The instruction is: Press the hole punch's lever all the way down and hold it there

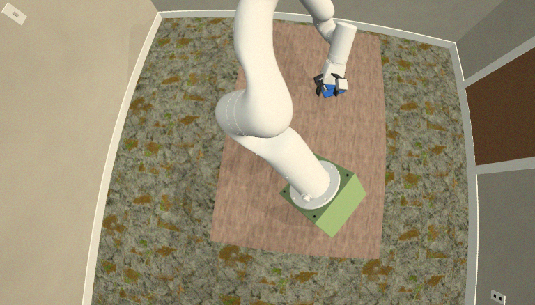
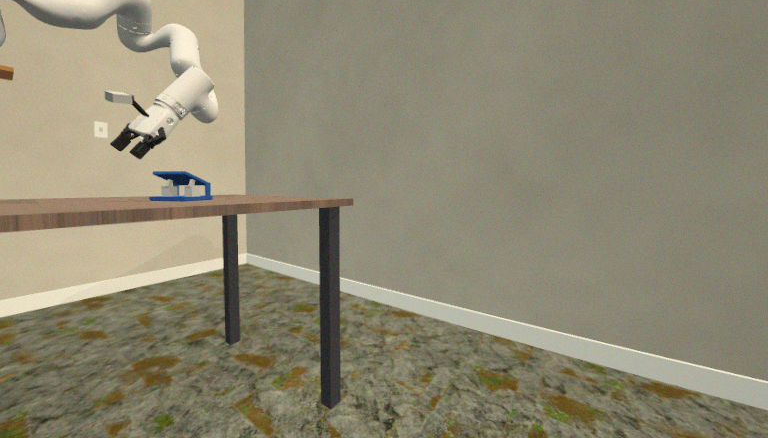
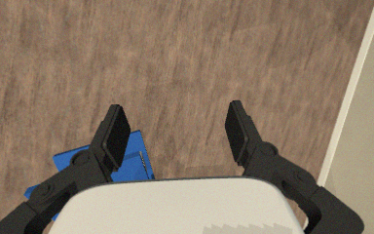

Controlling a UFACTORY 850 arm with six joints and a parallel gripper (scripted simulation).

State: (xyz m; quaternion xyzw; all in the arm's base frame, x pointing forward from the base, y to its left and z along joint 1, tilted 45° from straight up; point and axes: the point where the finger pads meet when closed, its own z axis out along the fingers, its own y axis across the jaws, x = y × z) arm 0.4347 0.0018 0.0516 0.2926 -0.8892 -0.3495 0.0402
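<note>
Right now the blue lever is 12 cm ahead of my hand, 3 cm to the right of it and 9 cm below it. Round my hand: hole punch (13 cm ahead, 2 cm to the right, 11 cm below).
</note>
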